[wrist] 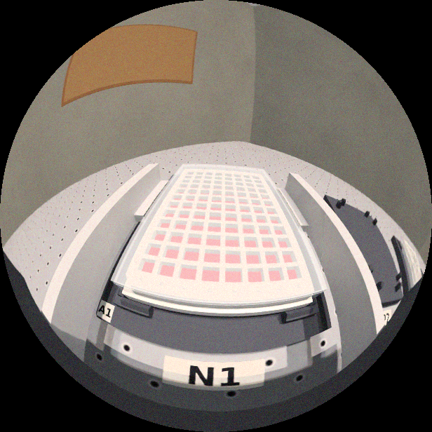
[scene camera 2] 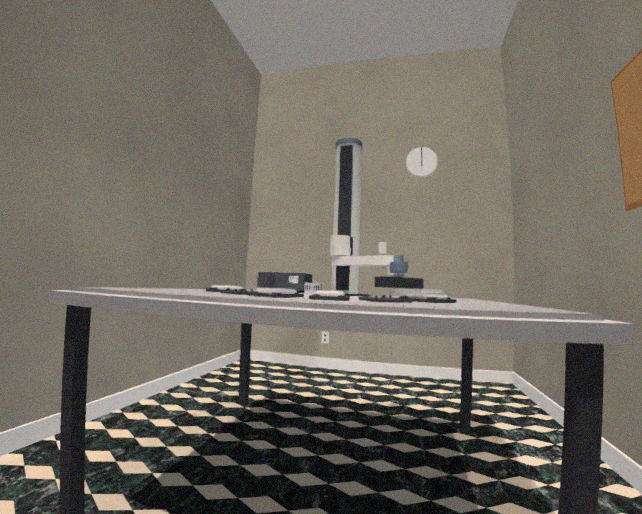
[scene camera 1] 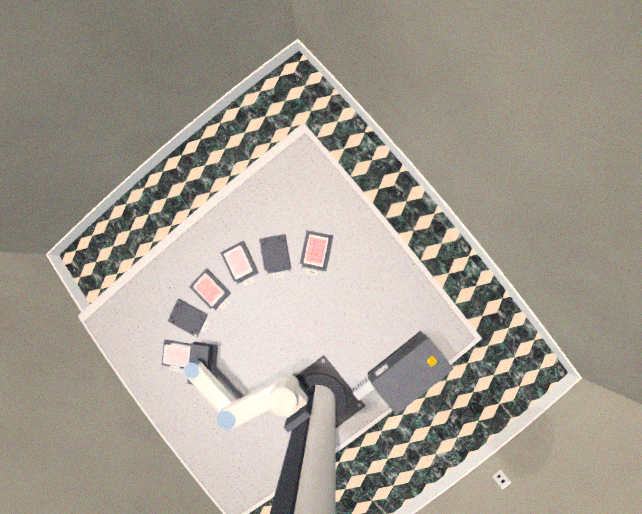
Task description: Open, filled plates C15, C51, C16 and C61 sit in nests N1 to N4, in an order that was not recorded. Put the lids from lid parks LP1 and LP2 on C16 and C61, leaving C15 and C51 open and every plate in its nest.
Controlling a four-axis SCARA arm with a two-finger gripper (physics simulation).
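Places are measured from the arm's base along level axes (x left, y up, z ahead), in millimetres.
Where they show: gripper, fingertip midpoint: (scene camera 2: 431,292) (scene camera 1: 170,356); arm's base, origin of the base link: (scene camera 1: 319,399).
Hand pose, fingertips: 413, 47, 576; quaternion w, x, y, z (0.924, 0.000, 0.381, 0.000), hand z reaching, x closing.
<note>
Things, the pixels of their top centre, and the offset from my fingertips, as dx, dy, dz. "pt": a spot on its surface instead. Level surfaces: height alone.
- Lid park LP2, middle of its top: (scene camera 2: 383,295) (scene camera 1: 185,318) -162, -14, +94
- dark lid park, middle of its top: (scene camera 1: 274,253) -674, -14, +63
- plate, middle of its top: (scene camera 2: 277,288) (scene camera 1: 237,262) -521, -6, +137
- pale table, its level: dy -35
- dark grey box, surface spot: (scene camera 1: 409,374) pt -808, +81, -681
My gripper (scene camera 1: 184,354) (scene camera 2: 423,292) (wrist: 224,176) is shut on a clear lid (wrist: 222,296), its fingers along both long sides. The lid lies level over the plate (wrist: 215,311) in nest N1 (wrist: 220,337), close on it or touching. That plate shows pink wells; its code is not readable. Lid park LP2 (scene camera 1: 187,317) (wrist: 360,240) holds no lid. The other dark lid park (scene camera 1: 275,253) also holds none. One plate (scene camera 1: 239,261) looks paler, as if under a lid. Two plates (scene camera 1: 210,289) (scene camera 1: 316,250) show stronger pink and look open.
The nests and parks form an arc on the pale table (scene camera 1: 321,187). The arm's base (scene camera 1: 348,401) stands inside the arc, with a dark grey box (scene camera 1: 409,374) beside it. The LP2 park lies right of my right finger in the wrist view.
</note>
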